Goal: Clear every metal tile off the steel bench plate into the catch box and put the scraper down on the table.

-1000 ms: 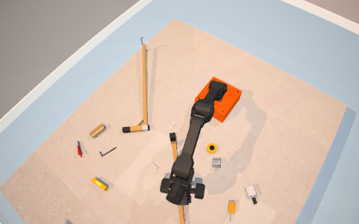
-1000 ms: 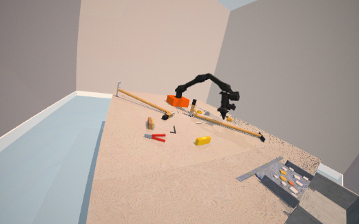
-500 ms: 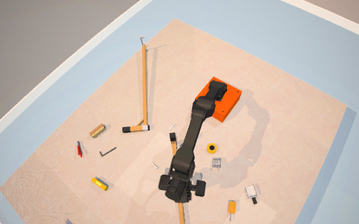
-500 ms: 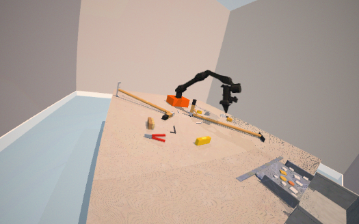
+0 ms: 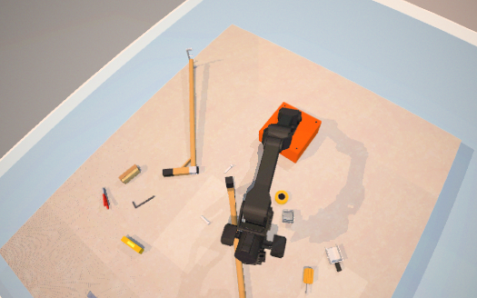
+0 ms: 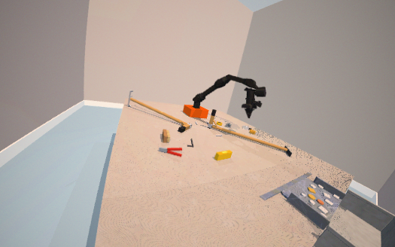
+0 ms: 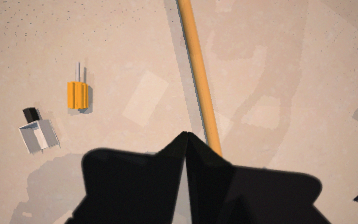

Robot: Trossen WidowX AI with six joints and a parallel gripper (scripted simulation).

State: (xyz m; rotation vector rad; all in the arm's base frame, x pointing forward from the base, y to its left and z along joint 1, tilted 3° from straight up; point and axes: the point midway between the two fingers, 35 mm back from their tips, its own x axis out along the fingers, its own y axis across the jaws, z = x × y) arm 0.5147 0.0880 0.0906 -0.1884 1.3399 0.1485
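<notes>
The long scraper lies 80 mm below my gripper tip, 50 mm ahead of it and 30 mm to the right of it. Round my gripper tip: orange screwdriver (200 mm to the left, 130 mm below, 20 mm behind); metal box (200 mm behind, 140 mm below, 50 mm to the left); yellow tape roll (260 mm behind, 140 mm below).
</notes>
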